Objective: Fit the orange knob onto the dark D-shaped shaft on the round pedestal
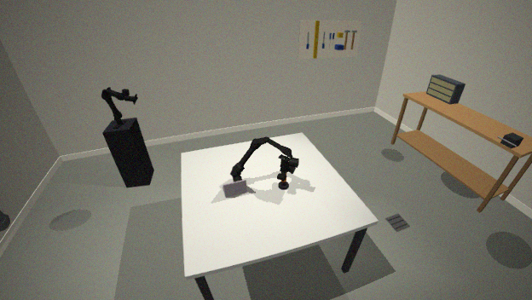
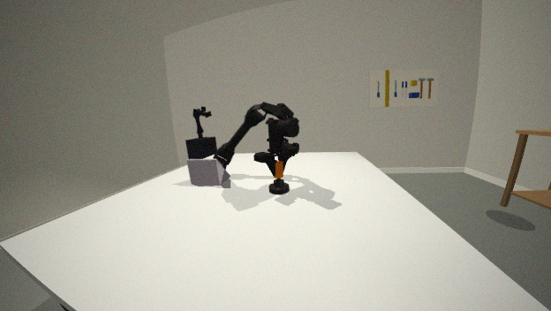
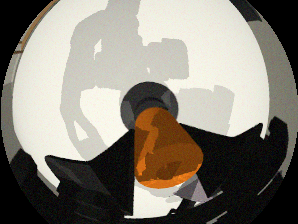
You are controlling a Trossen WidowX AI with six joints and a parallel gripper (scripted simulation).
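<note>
Right now my gripper tip is 2 cm below the orange knob. Round my gripper tip: dark round pedestal (4 cm below).
</note>
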